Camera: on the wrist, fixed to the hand. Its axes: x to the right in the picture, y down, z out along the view.
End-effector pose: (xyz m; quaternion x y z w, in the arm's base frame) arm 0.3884 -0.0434 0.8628 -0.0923 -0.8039 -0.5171 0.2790
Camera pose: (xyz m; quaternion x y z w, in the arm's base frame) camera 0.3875 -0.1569 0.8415 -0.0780 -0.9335 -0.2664 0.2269
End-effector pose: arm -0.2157 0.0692 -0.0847 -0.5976 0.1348 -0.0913 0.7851
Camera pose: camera -0.2396 -0.0359 -0.0431 -0.3686 0.0428 -0.0523 0.9271
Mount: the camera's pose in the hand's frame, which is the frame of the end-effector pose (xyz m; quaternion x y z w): 0.0051 -0.0679 -0.0933 0.2678 -0.0938 0.0195 0.9587
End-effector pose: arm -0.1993 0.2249 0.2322 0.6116 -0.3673 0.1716 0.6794
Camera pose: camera -0.1226 0.3000 0.1896 0.7772 -0.3818 0.2188 0.4498
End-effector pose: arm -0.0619 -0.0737 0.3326 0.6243 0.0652 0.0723 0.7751
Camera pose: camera -0.0727 0.0024 0.2464 0.8141 -0.0030 0.0084 0.5806
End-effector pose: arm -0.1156 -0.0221 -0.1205 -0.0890 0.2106 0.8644 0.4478
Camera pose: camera -0.0667 -0.0251 -0.2251 0.1198 0.3931 0.7894 0.4560
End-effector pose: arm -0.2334 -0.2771 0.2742 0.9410 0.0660 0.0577 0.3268
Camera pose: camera -0.2484 -0.1668 0.3050 0.9964 0.0297 -0.0443 0.0664
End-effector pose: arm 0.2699 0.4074 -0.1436 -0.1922 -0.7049 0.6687 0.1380
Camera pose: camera 0.3016 0.4906 -0.0700 -0.0983 -0.5059 0.8506 0.1046
